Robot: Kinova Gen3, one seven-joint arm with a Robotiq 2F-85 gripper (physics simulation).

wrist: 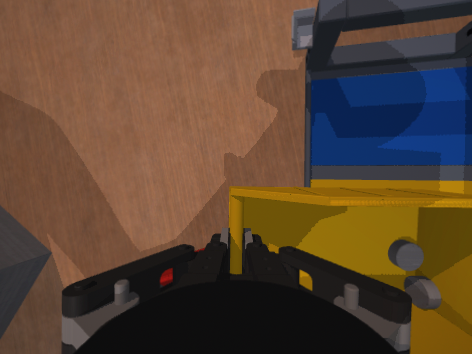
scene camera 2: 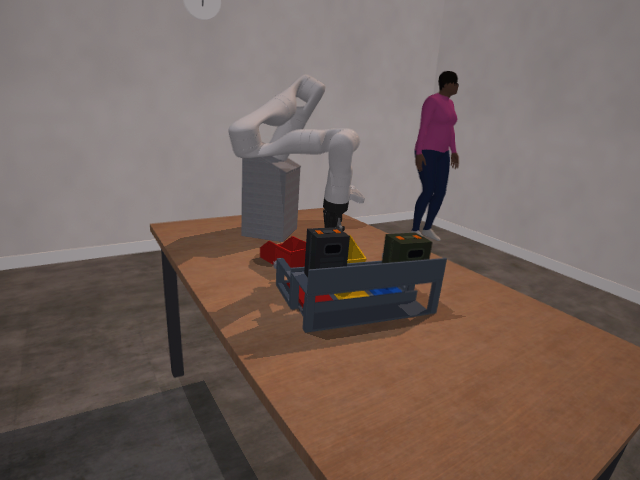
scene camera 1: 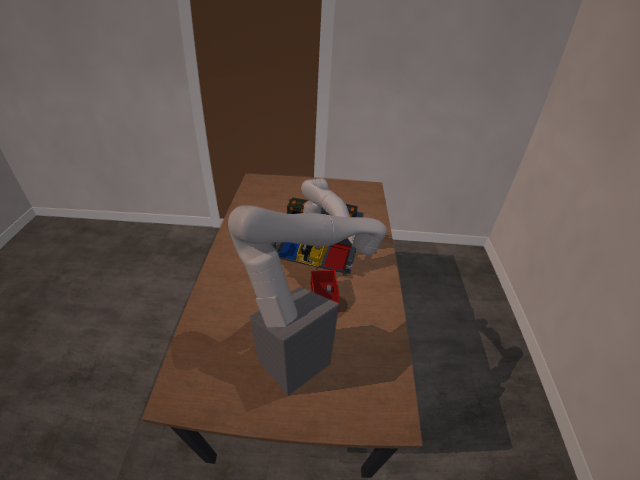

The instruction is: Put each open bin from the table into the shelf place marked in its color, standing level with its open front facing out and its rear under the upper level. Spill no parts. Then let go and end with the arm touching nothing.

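Frame: origin at the arm's base, x ahead, y right, z down, level; millimetres.
Where they show: gripper, fingertip midpoint: (wrist: 236, 240) (scene camera 1: 306, 260); arm's base, link origin: (scene camera 1: 282, 317).
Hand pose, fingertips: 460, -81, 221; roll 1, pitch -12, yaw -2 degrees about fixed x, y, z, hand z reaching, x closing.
Note:
Things, the pixels of their top centre, and the offset from my fingertips, as dx, dy, dz. "spot": a spot on its surface instead.
- yellow bin, surface spot: (wrist: 350, 232) spot: +95, -6, +36
- red bin, surface spot: (scene camera 2: 295, 251) spot: -5, +111, +20
- black case, top centre: (scene camera 2: 328, 231) (scene camera 1: 347, 208) +258, +108, -130
- dark green case, top centre: (scene camera 2: 408, 237) (scene camera 1: 299, 203) +252, -123, -105
My gripper (wrist: 236, 240) (scene camera 2: 334, 226) is shut on the wall of the yellow bin (wrist: 350, 232) (scene camera 2: 355, 251), which holds grey cylindrical parts. The bin is at the front of the blue-grey shelf (scene camera 2: 374, 277) (wrist: 307, 125), by the yellow place (wrist: 390, 184) (scene camera 2: 351, 295). Whether it touches the shelf floor is hidden. In scene camera 1 the arm partly covers bin and gripper. The blue place (scene camera 1: 288, 251) (wrist: 380, 117) (scene camera 2: 386, 291) and red place (scene camera 1: 337, 257) (scene camera 2: 316, 298) show their colors. A red bin (scene camera 1: 315, 283) (scene camera 2: 295, 251) with a grey part inside stands on the table (scene camera 1: 279, 294) near the pedestal.
A black case (scene camera 2: 327, 253) and a dark green case (scene camera 2: 405, 248) with orange details stand on the shelf's upper level, close to the arm. The grey pedestal (scene camera 1: 310, 341) (scene camera 2: 268, 201) (wrist: 20, 260) stands behind the red bin. A person (scene camera 2: 436, 124) stands beyond the table.

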